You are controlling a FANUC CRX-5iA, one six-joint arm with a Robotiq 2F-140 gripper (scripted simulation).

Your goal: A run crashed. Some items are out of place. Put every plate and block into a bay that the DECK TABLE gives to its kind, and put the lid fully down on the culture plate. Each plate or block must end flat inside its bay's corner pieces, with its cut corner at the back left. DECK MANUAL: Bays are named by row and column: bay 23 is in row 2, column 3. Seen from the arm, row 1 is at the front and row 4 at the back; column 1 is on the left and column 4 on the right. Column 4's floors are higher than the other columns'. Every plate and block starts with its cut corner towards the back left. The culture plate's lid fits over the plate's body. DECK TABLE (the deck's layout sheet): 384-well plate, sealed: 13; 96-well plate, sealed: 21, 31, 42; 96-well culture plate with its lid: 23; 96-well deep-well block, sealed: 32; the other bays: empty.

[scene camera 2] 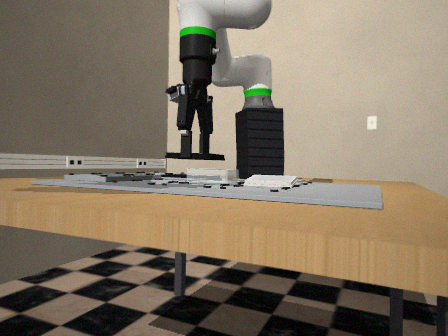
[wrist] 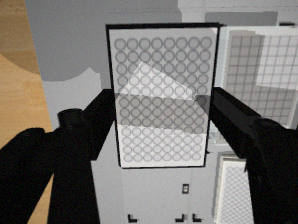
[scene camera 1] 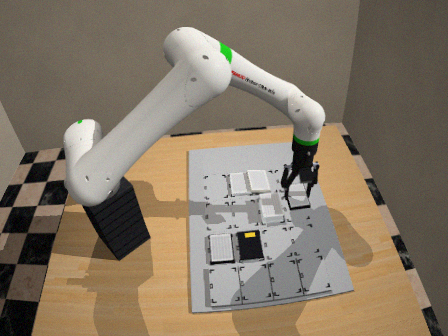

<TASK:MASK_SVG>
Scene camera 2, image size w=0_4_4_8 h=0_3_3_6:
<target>my gripper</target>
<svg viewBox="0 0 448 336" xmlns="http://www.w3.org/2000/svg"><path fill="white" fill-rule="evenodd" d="M207 60L189 59L183 61L182 81L186 83L186 86L178 87L179 102L176 123L181 134L180 157L191 158L192 156L191 128L196 110L201 133L199 134L199 153L209 153L210 134L213 133L213 96L209 96L207 93L207 86L212 83L212 63Z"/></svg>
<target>white plate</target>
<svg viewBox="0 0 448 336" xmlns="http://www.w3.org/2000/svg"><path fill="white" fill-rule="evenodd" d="M187 169L186 182L190 184L235 185L239 183L239 170Z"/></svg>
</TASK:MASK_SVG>
